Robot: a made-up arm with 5 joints.
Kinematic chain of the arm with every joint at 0, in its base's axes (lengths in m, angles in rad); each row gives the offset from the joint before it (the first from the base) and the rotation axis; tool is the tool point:
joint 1: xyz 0 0 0.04 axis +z
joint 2: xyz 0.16 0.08 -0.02 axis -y
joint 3: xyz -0.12 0.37 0 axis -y
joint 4: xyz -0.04 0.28 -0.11 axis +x
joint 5: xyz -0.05 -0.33 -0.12 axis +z
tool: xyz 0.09 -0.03 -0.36
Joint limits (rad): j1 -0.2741..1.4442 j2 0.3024..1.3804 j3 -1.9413..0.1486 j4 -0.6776..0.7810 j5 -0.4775..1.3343
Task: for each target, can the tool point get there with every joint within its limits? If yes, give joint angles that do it. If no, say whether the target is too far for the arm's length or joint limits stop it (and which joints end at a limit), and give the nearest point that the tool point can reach.
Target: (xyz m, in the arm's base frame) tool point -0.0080 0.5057 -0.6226
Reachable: yes | joints 0.5192 0.6756 -0.3691 0.0161 0.7026
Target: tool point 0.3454 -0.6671 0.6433
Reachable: no: joint limits stop it (at a limit: joint 1, joint 2, joint 3, joint 5) | nearest point -0.2184 -0.3229 0.0350 | short by 0.898 m
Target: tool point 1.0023 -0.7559 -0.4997
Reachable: no: joint limits stop it (at a limit: joint 1, joint 2, joint 5) | nearest point 0.6595 0.0769 -0.2834 | short by 0.926 m
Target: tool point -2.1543 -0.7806 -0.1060
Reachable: no: too far | nearest point -0.9998 -0.3623 -0.0593 | short by 1.229 m
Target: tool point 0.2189 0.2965 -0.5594
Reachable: yes | joints 0.2092 1.2621 -0.9186 -0.2305 -0.3091
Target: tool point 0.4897 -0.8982 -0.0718
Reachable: no: joint limits stop it (at a limit: joint 1, joint 2, joint 5) | nearest point -0.2355 -0.3485 -0.0427 | short by 0.910 m
